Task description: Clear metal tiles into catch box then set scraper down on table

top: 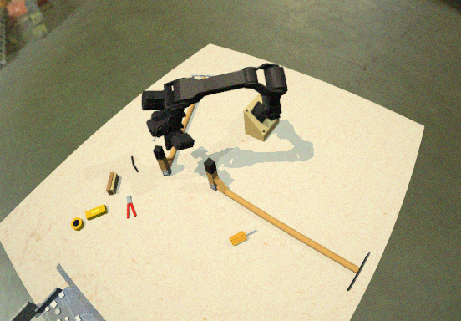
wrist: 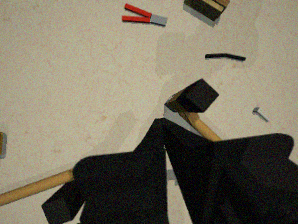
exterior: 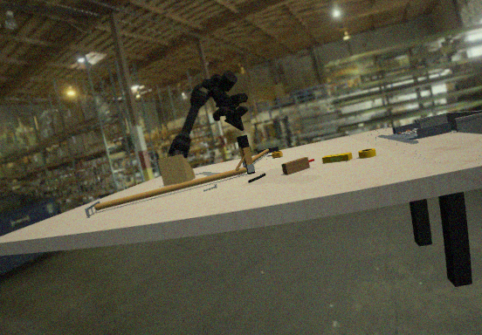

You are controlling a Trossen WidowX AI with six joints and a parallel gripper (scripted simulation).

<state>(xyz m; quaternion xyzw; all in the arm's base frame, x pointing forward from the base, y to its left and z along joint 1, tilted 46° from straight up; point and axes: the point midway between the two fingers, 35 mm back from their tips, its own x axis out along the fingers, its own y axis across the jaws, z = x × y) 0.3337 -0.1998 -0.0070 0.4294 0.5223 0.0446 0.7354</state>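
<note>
Right now the wooden block is 22 cm to the right of my gripper tip, 16 cm ahead of it and 15 cm below it. The rest, counted from my gripper tip: yellow tape roll 38 cm ahead, 23 cm to the right, 16 cm below; yellow level 29 cm ahead, 20 cm to the right, 15 cm below; screwdriver 32 cm to the left, 15 cm below, 10 cm ahead.
</note>
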